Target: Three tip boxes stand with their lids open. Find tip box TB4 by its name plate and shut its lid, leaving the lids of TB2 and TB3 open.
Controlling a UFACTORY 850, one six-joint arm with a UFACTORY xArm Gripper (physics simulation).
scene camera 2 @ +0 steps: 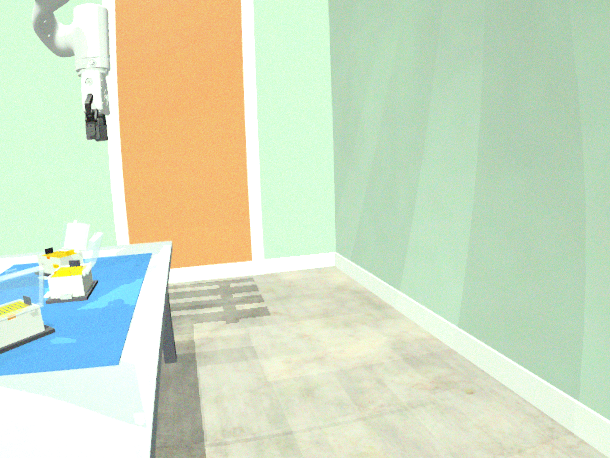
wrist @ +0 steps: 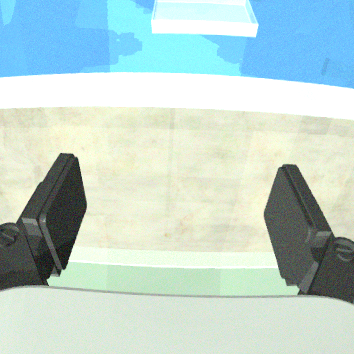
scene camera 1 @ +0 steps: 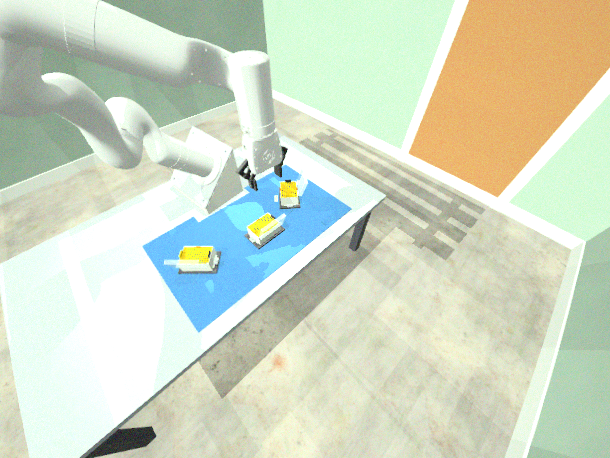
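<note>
Three white tip boxes with yellow racks stand on the blue mat, their clear lids open: the far box [scene camera 1: 289, 194] [scene camera 2: 64, 261], the middle box [scene camera 1: 264, 230] [scene camera 2: 70, 284] and the near box [scene camera 1: 197, 260] [scene camera 2: 20, 322]. The far lid [scene camera 1: 302, 185] [scene camera 2: 76, 235] and middle lid [scene camera 2: 95, 247] stand up; the near lid [scene camera 1: 172, 262] sticks out sideways. No name plate is readable, so I cannot tell which box is TB4. My gripper [scene camera 1: 267, 182] [scene camera 2: 97, 139] [wrist: 176, 184] is open and empty, high above the table. A clear lid-like part [wrist: 205, 27] shows at the wrist view's top edge; its box is out of view.
The blue mat [scene camera 1: 200, 310] [scene camera 2: 100, 350] lies on a white table [scene camera 1: 40, 320] [scene camera 2: 65, 420]. The arm's white base [scene camera 1: 220, 185] stands at the table's back edge, beside the mat. In the wrist view the table's edge [wrist: 175, 91] and the floor show beneath the mat.
</note>
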